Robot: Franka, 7 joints.
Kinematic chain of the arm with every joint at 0, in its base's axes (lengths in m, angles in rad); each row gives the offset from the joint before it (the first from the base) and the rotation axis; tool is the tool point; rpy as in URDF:
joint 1: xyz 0 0 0.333 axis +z
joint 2: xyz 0 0 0 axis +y
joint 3: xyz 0 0 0.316 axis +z
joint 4: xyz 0.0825 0 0 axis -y
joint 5: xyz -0.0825 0 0.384 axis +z
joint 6: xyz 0 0 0 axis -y
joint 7: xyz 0.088 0 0 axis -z
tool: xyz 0 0 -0.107 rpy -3.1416 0 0
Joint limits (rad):
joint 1: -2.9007..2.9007
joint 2: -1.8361..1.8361
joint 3: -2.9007..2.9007
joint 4: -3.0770..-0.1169
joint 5: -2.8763..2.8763
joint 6: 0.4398..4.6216
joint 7: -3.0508..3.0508
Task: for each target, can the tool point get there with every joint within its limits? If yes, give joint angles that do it. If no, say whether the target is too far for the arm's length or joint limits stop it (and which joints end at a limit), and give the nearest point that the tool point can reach.
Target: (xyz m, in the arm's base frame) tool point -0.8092 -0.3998 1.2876
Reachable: no: too far | nearest point -0.5284 -0.2611 0.9564 | short by 0.456 m
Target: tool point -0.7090 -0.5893 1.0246
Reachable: no: too far | nearest point -0.5278 -0.4387 0.8478 | short by 0.295 m
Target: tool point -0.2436 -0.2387 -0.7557
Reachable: no: too far | nearest point -0.2260 -0.2214 -0.3597 | short by 0.397 m
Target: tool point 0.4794 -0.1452 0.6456
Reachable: yes | joints 1.5825 -1.2570 -0.9390 -2.1694 0.6322 3.7948 1.1685
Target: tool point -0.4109 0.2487 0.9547
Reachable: yes | joints 1.0372 0.3694 2.0893 -1.1559 1.9393 2.8272 0.1511
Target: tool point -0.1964 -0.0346 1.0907
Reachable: yes | joints -1.6650 -0.5071 -0.6221 -0.9353 -2.0270 3.2075 0.8827
